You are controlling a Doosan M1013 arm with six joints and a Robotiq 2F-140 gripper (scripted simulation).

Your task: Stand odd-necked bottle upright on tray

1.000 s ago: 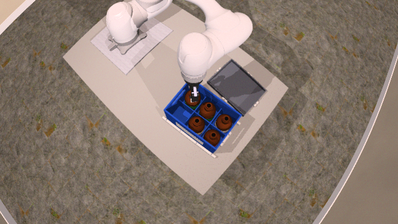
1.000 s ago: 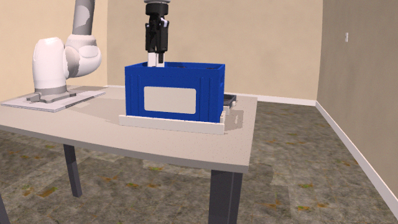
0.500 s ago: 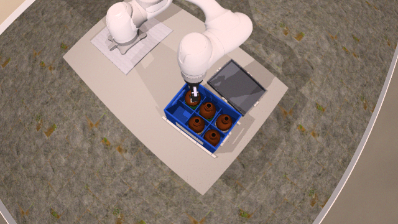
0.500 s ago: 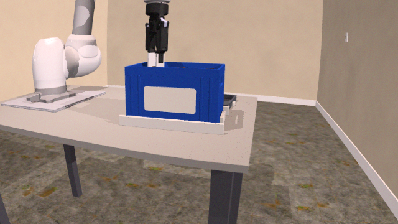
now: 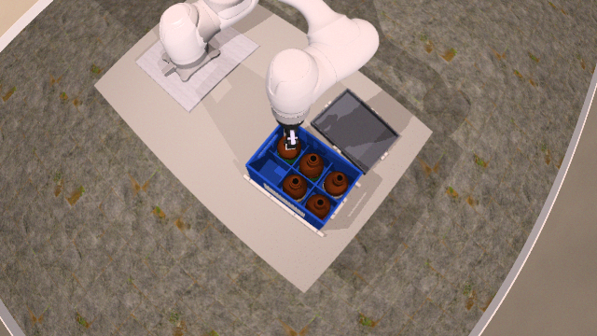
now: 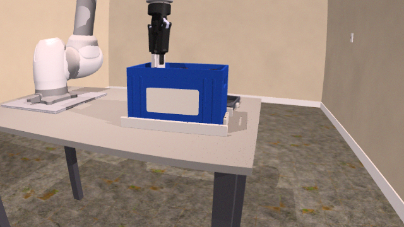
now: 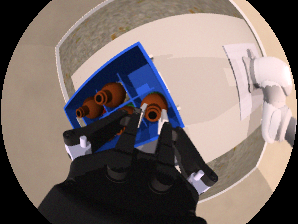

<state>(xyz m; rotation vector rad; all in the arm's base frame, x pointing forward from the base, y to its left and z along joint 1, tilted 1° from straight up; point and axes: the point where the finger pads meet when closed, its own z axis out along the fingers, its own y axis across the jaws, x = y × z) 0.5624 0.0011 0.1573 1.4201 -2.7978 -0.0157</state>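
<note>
My gripper is now 190 mm short of the bottle, 90 mm above it and 60 mm to the left of it. Round my hand: crate (90 mm below, 90 mm ahead, 30 mm to the right); dark grey tray (230 mm to the left, 160 mm below, 90 mm ahead).
</note>
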